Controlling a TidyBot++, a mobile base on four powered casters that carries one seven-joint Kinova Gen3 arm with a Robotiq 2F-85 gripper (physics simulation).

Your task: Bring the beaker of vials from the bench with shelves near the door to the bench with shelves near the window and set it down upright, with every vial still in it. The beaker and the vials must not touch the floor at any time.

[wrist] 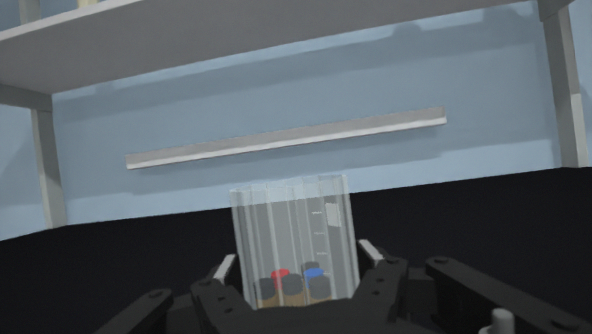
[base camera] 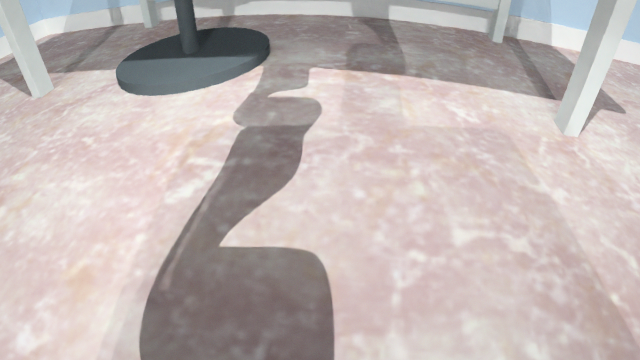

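Note:
The clear beaker (wrist: 325, 245) stands upright on the black bench top (wrist: 450, 215) in the wrist view, tilted slightly in the picture. Several vials with brown bodies stand inside it, with red (wrist: 280, 274), blue (wrist: 313, 274) and dark (wrist: 292, 284) caps. Their lower parts are hidden behind the gripper's body. My gripper (wrist: 298, 263) is shut on the beaker, one finger against each side, low on its wall. The base camera view shows neither the gripper nor the beaker.
A shelf (wrist: 250, 45) spans above the bench, with posts (wrist: 49, 170) (wrist: 565, 90) at both sides. A pale rail (wrist: 285, 137) runs along the wall behind. In the base camera view, a round dark pedestal foot (base camera: 165, 77) stands between white bench legs (base camera: 585, 75) (base camera: 27, 55).

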